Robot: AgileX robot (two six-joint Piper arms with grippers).
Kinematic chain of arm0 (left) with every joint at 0, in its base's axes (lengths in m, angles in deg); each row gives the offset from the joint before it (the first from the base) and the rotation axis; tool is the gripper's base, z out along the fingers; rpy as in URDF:
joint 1: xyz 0 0 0.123 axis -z
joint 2: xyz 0 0 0 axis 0.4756 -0.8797 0
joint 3: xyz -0.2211 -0.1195 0.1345 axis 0.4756 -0.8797 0
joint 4: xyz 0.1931 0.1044 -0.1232 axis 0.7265 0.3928 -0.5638
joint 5: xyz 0 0 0 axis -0.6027 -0.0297 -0.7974
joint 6: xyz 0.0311 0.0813 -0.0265 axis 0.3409 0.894 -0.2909
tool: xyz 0 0 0 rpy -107.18 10.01 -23.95
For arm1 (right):
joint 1: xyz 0 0 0.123 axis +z
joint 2: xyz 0 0 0 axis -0.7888 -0.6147 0
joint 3: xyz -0.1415 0.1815 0.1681 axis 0.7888 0.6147 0
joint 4: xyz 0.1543 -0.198 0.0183 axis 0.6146 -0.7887 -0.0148
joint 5: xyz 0 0 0 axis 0.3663 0.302 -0.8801
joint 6: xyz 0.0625 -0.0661 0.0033 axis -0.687 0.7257 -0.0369
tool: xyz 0 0 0 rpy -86.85 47.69 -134.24
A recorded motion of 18 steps. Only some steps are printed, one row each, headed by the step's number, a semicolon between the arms.
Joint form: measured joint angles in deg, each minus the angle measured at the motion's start. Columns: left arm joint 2, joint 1, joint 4, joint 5, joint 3, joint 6; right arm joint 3, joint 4, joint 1, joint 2, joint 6, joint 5.
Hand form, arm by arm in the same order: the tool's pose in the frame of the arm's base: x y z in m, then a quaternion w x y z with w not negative. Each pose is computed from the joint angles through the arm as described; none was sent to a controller.
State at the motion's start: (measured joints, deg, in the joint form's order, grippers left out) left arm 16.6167 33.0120 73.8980 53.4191 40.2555 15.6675; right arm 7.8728 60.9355 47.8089 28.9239 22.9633 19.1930
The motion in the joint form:
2: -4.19 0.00 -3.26 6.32 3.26 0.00; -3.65 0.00 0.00 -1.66 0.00 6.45
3: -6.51 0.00 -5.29 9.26 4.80 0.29; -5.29 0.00 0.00 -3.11 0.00 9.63
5: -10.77 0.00 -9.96 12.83 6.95 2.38; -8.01 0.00 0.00 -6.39 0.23 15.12
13: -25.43 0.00 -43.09 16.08 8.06 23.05; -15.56 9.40 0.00 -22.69 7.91 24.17
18: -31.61 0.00 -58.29 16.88 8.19 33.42; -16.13 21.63 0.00 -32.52 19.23 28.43
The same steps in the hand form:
2: 0.0412 -0.0056 0.3166 0.71236 -0.03225 0.69253 -0.10908; 0.0331 -0.0029 0.2865 0.72211 0.00197 0.68959 -0.05486
3: 0.0459 -0.0075 0.3187 0.68762 -0.03737 0.71488 -0.12132; 0.0340 -0.0030 0.2896 0.70391 0.00227 0.70825 -0.05370
5: 0.0559 -0.0121 0.3217 0.64835 -0.03945 0.74672 -0.14317; 0.0379 -0.0034 0.2937 0.66553 0.00127 0.74452 -0.05254
13: 0.0991 -0.0390 0.3144 0.53419 -0.03560 0.79614 -0.28203; 0.0756 0.0027 0.3067 0.54743 -0.02646 0.83643 -0.00365
18: 0.1179 -0.0488 0.3117 0.50050 -0.04194 0.79527 -0.33953; 0.1027 0.0139 0.2923 0.46165 -0.07333 0.88188 0.06160

